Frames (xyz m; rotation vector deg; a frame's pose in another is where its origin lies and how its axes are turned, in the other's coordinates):
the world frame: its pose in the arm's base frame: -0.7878 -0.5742 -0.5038 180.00 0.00 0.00
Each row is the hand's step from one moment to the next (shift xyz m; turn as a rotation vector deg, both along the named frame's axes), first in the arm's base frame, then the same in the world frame.
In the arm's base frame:
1: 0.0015 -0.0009 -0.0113 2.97 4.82 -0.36
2: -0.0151 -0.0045 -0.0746 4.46 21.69 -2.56
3: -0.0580 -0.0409 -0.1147 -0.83 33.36 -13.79
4: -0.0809 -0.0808 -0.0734 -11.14 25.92 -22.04
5: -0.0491 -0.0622 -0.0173 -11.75 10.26 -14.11
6: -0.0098 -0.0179 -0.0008 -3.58 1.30 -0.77
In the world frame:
1: 0.0015 0.0009 0.0113 2.97 -4.82 0.36
2: -0.0151 0.0045 0.0746 4.46 -21.69 2.56
3: -0.0580 0.0409 0.1147 -0.83 -33.36 13.79
4: -0.0809 0.0808 0.0734 -11.14 -25.92 22.04
5: -0.0491 0.0622 0.0173 -11.75 -10.26 14.11
6: -0.0098 0.0179 0.0008 -3.58 -1.30 0.77

